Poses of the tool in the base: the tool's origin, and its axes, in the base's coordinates. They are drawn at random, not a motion.
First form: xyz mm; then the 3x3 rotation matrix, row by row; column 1 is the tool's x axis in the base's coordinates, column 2 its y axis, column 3 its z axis. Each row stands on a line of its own.
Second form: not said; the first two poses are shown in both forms.
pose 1, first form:
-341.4 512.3 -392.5
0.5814 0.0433 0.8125
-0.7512 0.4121 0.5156
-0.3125 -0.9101 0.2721
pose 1, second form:
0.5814 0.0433 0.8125 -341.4
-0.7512 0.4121 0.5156 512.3
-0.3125 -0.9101 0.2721 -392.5
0 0 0 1

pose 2, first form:
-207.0 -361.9 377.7
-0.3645 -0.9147 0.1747
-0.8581 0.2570 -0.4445
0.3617 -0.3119 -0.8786
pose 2, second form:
-0.3645 -0.9147 0.1747 -207.0
-0.8581 0.2570 -0.4445 -361.9
0.3617 -0.3119 -0.8786 377.7
0 0 0 1

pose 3, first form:
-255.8 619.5 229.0
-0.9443 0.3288 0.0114
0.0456 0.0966 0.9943
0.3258 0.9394 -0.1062
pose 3, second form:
-0.9443 0.3288 0.0114 -255.8
0.0456 0.0966 0.9943 619.5
0.3258 0.9394 -0.1062 229.0
0 0 0 1

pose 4, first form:
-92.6 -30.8 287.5
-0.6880 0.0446 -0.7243
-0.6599 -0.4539 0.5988
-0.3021 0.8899 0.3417
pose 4, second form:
-0.6880 0.0446 -0.7243 -92.6
-0.6599 -0.4539 0.5988 -30.8
-0.3021 0.8899 0.3417 287.5
0 0 0 1

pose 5, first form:
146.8 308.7 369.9
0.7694 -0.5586 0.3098
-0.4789 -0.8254 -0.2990
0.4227 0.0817 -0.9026
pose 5, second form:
0.7694 -0.5586 0.3098 146.8
-0.4789 -0.8254 -0.2990 308.7
0.4227 0.0817 -0.9026 369.9
0 0 0 1

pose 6, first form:
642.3 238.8 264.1
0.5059 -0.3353 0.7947
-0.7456 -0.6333 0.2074
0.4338 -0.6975 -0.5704
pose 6, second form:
0.5059 -0.3353 0.7947 642.3
-0.7456 -0.6333 0.2074 238.8
0.4338 -0.6975 -0.5704 264.1
0 0 0 1

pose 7, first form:
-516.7 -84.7 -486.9
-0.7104 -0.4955 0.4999
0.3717 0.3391 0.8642
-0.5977 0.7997 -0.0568
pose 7, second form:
-0.7104 -0.4955 0.4999 -516.7
0.3717 0.3391 0.8642 -84.7
-0.5977 0.7997 -0.0568 -486.9
0 0 0 1

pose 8, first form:
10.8 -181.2 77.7
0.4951 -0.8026 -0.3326
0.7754 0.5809 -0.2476
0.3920 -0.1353 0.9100
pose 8, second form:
0.4951 -0.8026 -0.3326 10.8
0.7754 0.5809 -0.2476 -181.2
0.3920 -0.1353 0.9100 77.7
0 0 0 1

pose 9, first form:
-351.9 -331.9 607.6
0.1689 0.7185 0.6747
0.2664 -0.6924 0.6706
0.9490 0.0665 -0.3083
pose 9, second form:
0.1689 0.7185 0.6747 -351.9
0.2664 -0.6924 0.6706 -331.9
0.9490 0.0665 -0.3083 607.6
0 0 0 1

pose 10, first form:
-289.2 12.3 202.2
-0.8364 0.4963 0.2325
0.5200 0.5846 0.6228
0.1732 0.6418 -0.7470
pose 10, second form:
-0.8364 0.4963 0.2325 -289.2
0.5200 0.5846 0.6228 12.3
0.1732 0.6418 -0.7470 202.2
0 0 0 1

